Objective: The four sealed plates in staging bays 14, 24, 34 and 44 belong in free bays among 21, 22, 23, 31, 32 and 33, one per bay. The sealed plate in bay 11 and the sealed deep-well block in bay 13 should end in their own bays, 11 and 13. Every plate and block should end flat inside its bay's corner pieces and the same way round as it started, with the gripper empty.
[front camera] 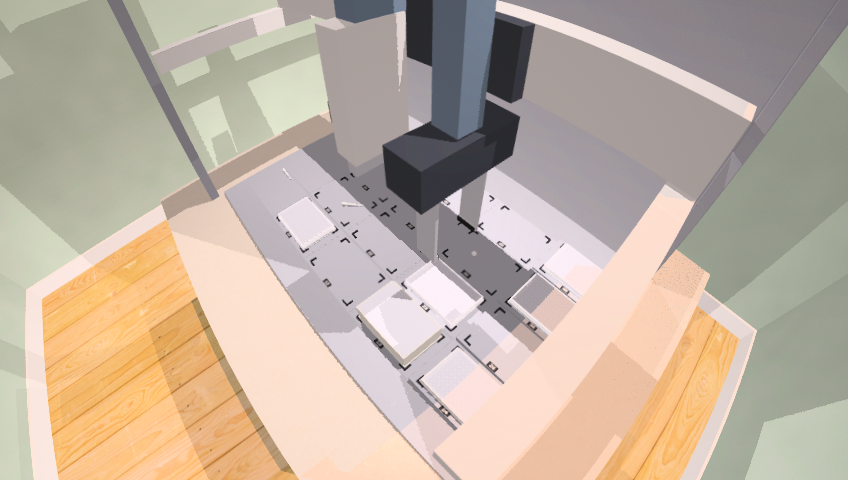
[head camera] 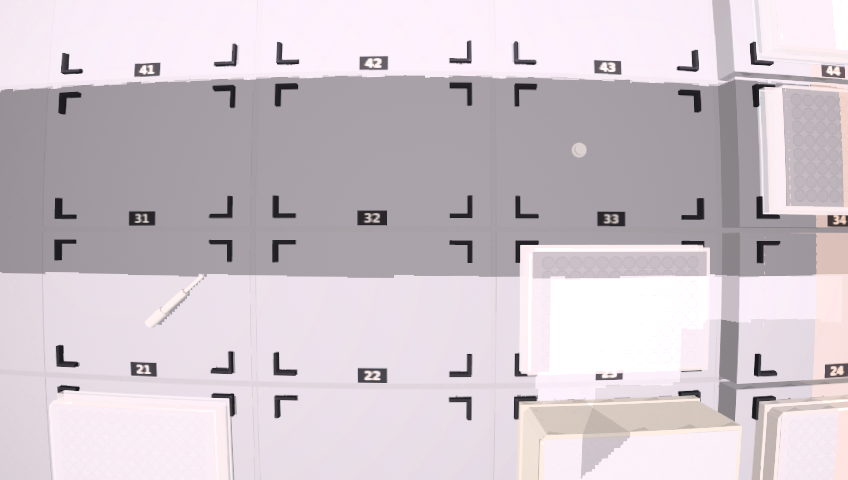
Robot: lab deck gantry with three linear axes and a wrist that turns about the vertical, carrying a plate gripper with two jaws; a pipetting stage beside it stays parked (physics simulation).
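Pixels of known places: gripper, fingertip midpoint: [front camera: 448, 238]; robot's base, link origin: [front camera: 278, 218].
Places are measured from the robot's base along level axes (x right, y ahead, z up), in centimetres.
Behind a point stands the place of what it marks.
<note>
My gripper [front camera: 450, 242] {x -15.0, y 39.2, z 16.0 cm} is open, its two jaws wide apart with no plate between them, raised above the middle of the deck. The head view does not show the jaws. A sealed plate [front camera: 443, 292] {x -14.4, y 39.7, z 1.4 cm} [head camera: 618, 321] {x -14.3, y 39.0, z 1.4 cm} lies in bay 23, apparently flat. Sealed plates stand in bay 14 [front camera: 461, 380] {x -4.7, y 53.9, z 2.9 cm} [head camera: 815, 446] {x -5.9, y 52.4, z 2.9 cm}, bay 34 [front camera: 535, 297] {x -25.2, y 52.6, z 2.9 cm} [head camera: 815, 148] {x -25.7, y 51.9, z 2.9 cm} and bay 44 [front camera: 571, 264] {x -36.6, y 53.4, z 2.9 cm} [head camera: 800, 23] {x -34.1, y 51.4, z 2.9 cm}, partly cut off in the head view. The plate [front camera: 306, 221] {x -4.4, y 7.3, z 1.4 cm} [head camera: 142, 440] {x -6.0, y 7.3, z 1.4 cm} is in bay 11; the taller deep-well block [front camera: 399, 321] {x -4.0, y 40.0, z 4.2 cm} [head camera: 636, 460] {x -6.7, y 38.7, z 4.2 cm} is in bay 13. Bays 21, 22, 31, 32, 33 and 24 hold no plate.
A small pen-like item [front camera: 351, 204] {x -15.2, y 9.1, z 0.4 cm} [head camera: 175, 300] {x -15.4, y 9.3, z 0.5 cm} lies in bay 21, and a small round disc [front camera: 473, 253] {x -25.6, y 36.9, z 0.3 cm} [head camera: 579, 149] {x -25.8, y 36.8, z 0.4 cm} in bay 33. Another thin item [front camera: 286, 173] {x -8.8, y -12.6, z 0.5 cm} lies beyond bay 11. The parked pipetting stage [front camera: 368, 89] hangs beside the gripper. A raised wall [front camera: 595, 350] {x -1.1, y 63.2, z 40.0 cm} borders the staging side.
</note>
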